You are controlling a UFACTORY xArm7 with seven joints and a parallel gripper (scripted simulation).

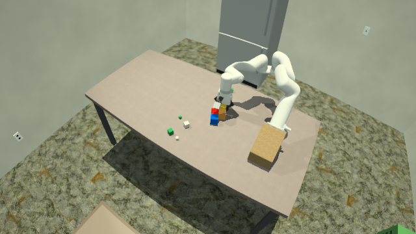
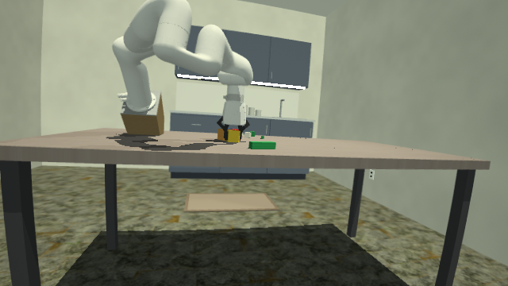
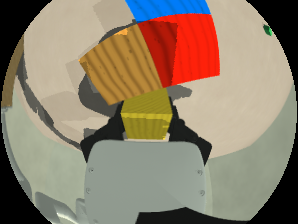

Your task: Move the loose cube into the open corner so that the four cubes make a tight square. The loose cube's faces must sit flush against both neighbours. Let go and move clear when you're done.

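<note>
The yellow cube is right at my hand. From my hand the other things lie so: red cube 3 cm ahead, 9 cm to the left; blue cube 1 cm ahead, 13 cm to the left; orange cube 2 cm behind, 7 cm to the left.
</note>
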